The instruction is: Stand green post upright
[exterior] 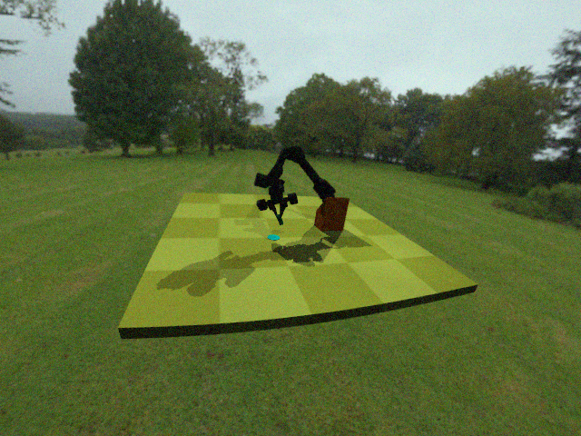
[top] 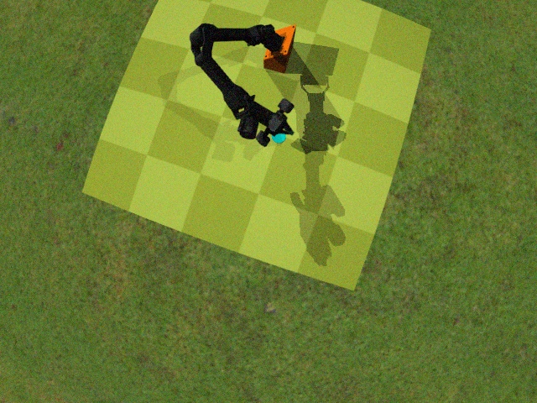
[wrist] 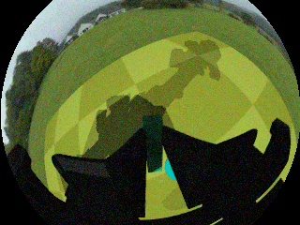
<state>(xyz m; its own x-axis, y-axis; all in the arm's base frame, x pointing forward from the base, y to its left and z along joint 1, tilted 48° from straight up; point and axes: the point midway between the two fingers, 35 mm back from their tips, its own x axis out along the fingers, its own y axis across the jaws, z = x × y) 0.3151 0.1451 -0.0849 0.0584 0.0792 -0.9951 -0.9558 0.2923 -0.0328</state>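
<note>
My gripper tip is 12 cm above the cyan circle, 4 cm to the left of it and 1 cm short of it. Also, from my gripper tip: green post: 2 cm below, 1 cm to the right, 1 cm behind.
</note>
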